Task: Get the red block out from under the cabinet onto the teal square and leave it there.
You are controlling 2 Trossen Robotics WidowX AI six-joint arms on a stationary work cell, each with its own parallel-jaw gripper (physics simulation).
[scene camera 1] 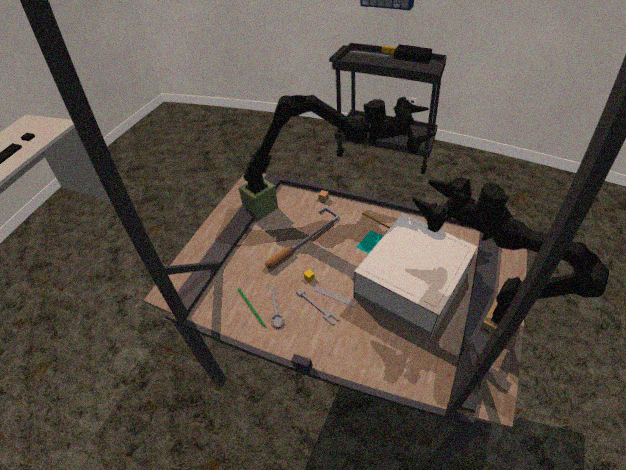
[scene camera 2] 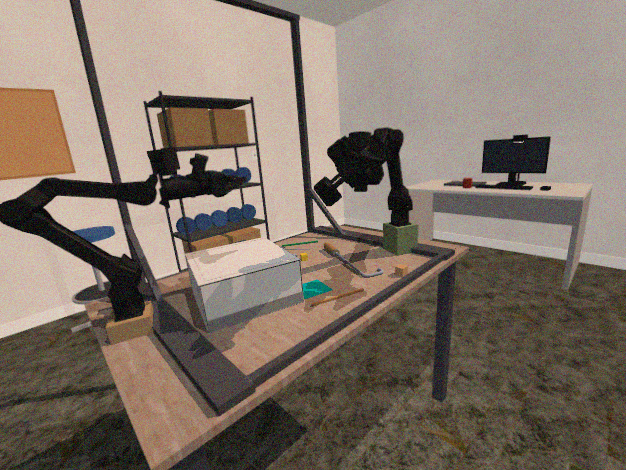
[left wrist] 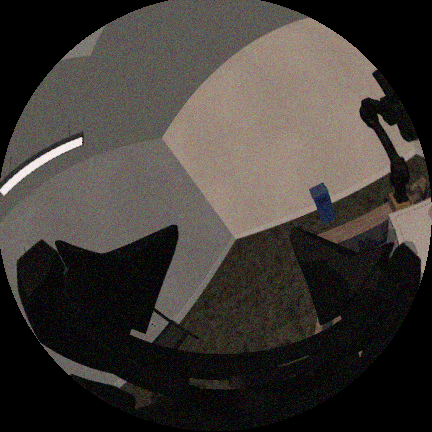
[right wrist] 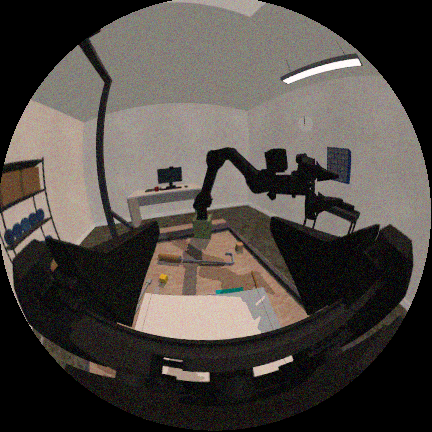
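Seen in the pictures: left gripper, between the fingertips: point(scene camera 1: 432, 121) point(scene camera 2: 342, 170) point(left wrist: 237, 232) point(right wrist: 340, 187); right gripper, between the fingertips: point(scene camera 1: 420, 189) point(scene camera 2: 242, 178) point(right wrist: 214, 224); left arm's base, origin of its link: point(scene camera 1: 256, 186) point(scene camera 2: 400, 223) point(right wrist: 201, 217); right arm's base, origin of its link: point(scene camera 2: 130, 313).
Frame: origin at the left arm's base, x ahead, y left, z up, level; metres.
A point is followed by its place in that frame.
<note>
The white box-like cabinet point(scene camera 1: 414, 263) {x 0.663, y 0.076, z 0.022 m} point(scene camera 2: 252, 288) {x 0.649, y 0.250, z -0.025 m} point(left wrist: 412, 227) point(right wrist: 195, 315) {x 0.585, y 0.071, z 0.022 m} stands on the table. The red block does not show in any view; the space under the cabinet is hidden. The teal square point(scene camera 1: 369, 241) {x 0.430, y 0.153, z -0.113 m} point(scene camera 2: 317, 288) {x 0.437, y 0.166, z -0.113 m} point(right wrist: 230, 291) {x 0.418, y 0.155, z -0.114 m} lies flat beside the cabinet, partly hidden by it. A hooked metal rod with a wooden handle point(scene camera 1: 279, 257) {x 0.270, y -0.131, z -0.083 m} point(scene camera 2: 331, 248) {x 0.270, y -0.099, z -0.084 m} point(right wrist: 170, 258) {x 0.275, y -0.112, z -0.091 m} lies on the table. My left gripper point(scene camera 1: 424, 127) {x 0.456, y 0.432, z 0.272 m} point(left wrist: 237, 232) {x 0.456, y 0.432, z 0.272 m} point(right wrist: 340, 187) {x 0.456, y 0.432, z 0.272 m} is open and empty, raised beyond the table's edge. My right gripper point(scene camera 1: 422, 191) {x 0.619, y 0.118, z 0.254 m} point(right wrist: 214, 224) {x 0.619, y 0.118, z 0.254 m} is open and empty, raised above the cabinet.
A yellow cube point(scene camera 1: 308, 275) {x 0.395, y -0.114, z -0.088 m} point(scene camera 2: 303, 257) {x 0.396, y -0.095, z -0.098 m} point(right wrist: 163, 278) {x 0.400, y -0.099, z -0.090 m}, an orange cube point(scene camera 1: 323, 195) {x 0.155, y 0.198, z -0.083 m} point(scene camera 2: 400, 270) {x 0.157, y 0.218, z -0.092 m} point(right wrist: 239, 246) {x 0.161, y 0.209, z -0.092 m}, a thin brown stick point(scene camera 1: 375, 218) {x 0.375, y 0.253, z -0.105 m} point(scene camera 2: 337, 297) {x 0.409, y 0.258, z -0.109 m}, a green stick point(scene camera 1: 251, 307) {x 0.345, y -0.320, z -0.107 m} and a wrench point(scene camera 1: 317, 307) {x 0.494, y -0.173, z -0.109 m} lie on the table. Dark frame posts rise at its sides.
</note>
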